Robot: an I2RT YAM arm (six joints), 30 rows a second.
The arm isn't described. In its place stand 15 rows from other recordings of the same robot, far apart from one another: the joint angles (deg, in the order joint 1, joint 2, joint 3, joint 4, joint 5, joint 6), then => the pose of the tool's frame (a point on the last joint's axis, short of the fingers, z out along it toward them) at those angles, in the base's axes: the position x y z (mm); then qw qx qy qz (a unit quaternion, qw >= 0).
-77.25 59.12 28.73 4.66 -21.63 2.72 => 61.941, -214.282, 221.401, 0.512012, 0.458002, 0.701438, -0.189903
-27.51 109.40 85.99 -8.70 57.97 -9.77 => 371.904, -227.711, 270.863, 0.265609, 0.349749, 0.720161, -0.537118
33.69 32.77 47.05 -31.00 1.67 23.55 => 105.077, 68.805, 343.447, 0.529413, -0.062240, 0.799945, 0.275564
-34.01 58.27 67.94 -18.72 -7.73 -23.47 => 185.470, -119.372, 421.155, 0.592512, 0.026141, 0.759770, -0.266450
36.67 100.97 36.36 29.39 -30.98 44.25 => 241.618, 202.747, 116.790, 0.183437, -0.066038, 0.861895, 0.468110
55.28 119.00 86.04 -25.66 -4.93 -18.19 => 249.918, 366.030, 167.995, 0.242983, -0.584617, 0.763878, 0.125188
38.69 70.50 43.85 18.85 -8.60 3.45 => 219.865, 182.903, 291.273, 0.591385, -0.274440, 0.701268, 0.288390
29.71 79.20 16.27 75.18 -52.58 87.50 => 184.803, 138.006, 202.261, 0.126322, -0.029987, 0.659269, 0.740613
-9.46 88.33 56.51 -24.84 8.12 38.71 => 307.089, -56.266, 207.931, 0.293993, 0.408501, 0.864090, 0.006620
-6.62 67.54 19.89 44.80 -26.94 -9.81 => 234.434, -10.970, 211.573, 0.687577, -0.180112, 0.699802, 0.071240
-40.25 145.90 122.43 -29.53 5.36 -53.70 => 419.995, -359.909, 131.564, 0.183850, -0.096197, 0.942506, -0.261969
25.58 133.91 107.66 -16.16 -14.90 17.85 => 473.557, 236.836, 176.036, 0.327774, -0.113350, 0.901681, 0.258238
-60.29 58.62 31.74 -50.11 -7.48 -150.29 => 79.751, -130.411, 175.143, 0.032704, -0.706284, 0.695833, -0.126138
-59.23 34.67 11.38 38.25 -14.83 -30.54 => 87.828, -129.698, 249.906, 0.612727, 0.050466, 0.610475, -0.499338
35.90 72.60 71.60 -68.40 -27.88 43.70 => 171.826, 144.933, 322.412, 0.018396, -0.021974, -0.955627, -0.293183
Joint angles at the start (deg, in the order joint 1, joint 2, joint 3, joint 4, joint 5, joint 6): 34.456 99.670 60.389 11.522 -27.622 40.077
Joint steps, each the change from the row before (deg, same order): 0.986 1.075 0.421 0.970 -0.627 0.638; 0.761 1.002 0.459 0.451 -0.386 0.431; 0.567 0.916 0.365 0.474 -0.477 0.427; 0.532 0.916 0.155 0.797 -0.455 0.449; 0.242 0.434 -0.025 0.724 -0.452 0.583; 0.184 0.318 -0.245 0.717 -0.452 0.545; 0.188 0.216 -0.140 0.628 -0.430 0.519; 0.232 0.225 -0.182 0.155 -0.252 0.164; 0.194 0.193 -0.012 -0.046 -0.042 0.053; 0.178 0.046 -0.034 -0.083 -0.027 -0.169; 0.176 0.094 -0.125 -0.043 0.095 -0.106; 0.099 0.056 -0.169 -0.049 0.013 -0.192; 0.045 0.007 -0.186 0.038 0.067 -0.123; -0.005 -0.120 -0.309 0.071 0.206 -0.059
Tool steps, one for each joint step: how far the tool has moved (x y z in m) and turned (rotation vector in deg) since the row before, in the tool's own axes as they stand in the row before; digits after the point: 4 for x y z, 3 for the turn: 0.0035 0.0026 0.0071 -1.185 0.923 0.086; 0.0029 0.0012 0.0062 -0.639 0.883 0.166; 0.0024 0.0004 0.0053 -0.607 0.793 0.234; 0.0028 -0.0003 0.0052 -0.631 0.684 0.217; 0.0014 -0.0001 0.0024 -0.611 0.320 0.355; 0.0019 -0.0007 0.0018 -0.513 0.352 0.395; 0.0013 0.0001 0.0014 -0.565 0.272 0.307; 0.0023 -0.0006 0.0016 -0.144 0.512 0.204; 0.0014 -0.0003 0.0014 0.026 0.337 0.107; 0.0012 0.0003 0.0008 -0.008 0.259 -0.155; 0.0016 -0.0004 0.0009 0.140 0.235 -0.040; 0.0014 -0.0006 0.0005 0.124 0.239 -0.090; 0.0010 -0.0006 0.0001 0.119 0.086 -0.061; 0.0009 -0.0007 -0.0005 0.222 -0.071 0.004
